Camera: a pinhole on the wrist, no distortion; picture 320 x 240 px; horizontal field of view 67.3 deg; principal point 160.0 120.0 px. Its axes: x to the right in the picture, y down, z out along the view. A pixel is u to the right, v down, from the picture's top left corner.
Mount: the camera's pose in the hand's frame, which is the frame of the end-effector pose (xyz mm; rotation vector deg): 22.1 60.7 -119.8 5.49 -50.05 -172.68
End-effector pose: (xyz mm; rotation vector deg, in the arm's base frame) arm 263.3 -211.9 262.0 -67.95 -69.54 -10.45
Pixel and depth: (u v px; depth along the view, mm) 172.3 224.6 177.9
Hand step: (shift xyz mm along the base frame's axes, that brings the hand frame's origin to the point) 16.6 95.2 -61.9
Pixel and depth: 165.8 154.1 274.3
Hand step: 33.8 178.0 -122.1
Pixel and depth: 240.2 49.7 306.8
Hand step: 106.3 152.7 -266.6
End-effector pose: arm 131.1 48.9 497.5 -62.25 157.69 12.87
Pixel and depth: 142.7 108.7 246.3
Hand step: -148.6 146.3 -70.7
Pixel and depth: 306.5 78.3 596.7
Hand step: -14.3 642.3 -183.1
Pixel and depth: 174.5 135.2 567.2
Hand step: -155.7 347.1 -330.5
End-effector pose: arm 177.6 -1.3 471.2 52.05 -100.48 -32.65
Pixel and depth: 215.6 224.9 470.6
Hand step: -376.4 158.9 -101.4
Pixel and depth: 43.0 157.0 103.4
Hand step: -23.9 10.5 121.8
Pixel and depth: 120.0 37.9 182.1
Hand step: -74.7 92.9 179.4
